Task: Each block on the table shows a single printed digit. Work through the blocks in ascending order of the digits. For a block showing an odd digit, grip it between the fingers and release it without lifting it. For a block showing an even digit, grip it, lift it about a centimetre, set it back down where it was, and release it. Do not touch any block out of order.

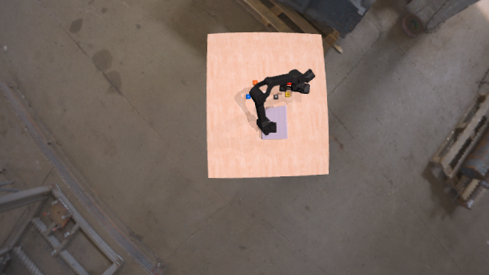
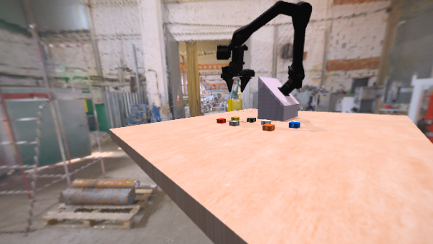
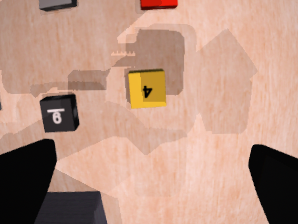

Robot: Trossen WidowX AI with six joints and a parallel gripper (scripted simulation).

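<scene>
Right now the grey block is 10 cm ahead of my gripper tip, 8 cm to the left of it and 14 cm below it. From my gripper tip the other things lie so: red block: 9 cm ahead, 2 cm to the right, 14 cm below; then dark block: 2 cm behind, 8 cm to the left, 14 cm below; then yellow block: 14 cm below.
</scene>
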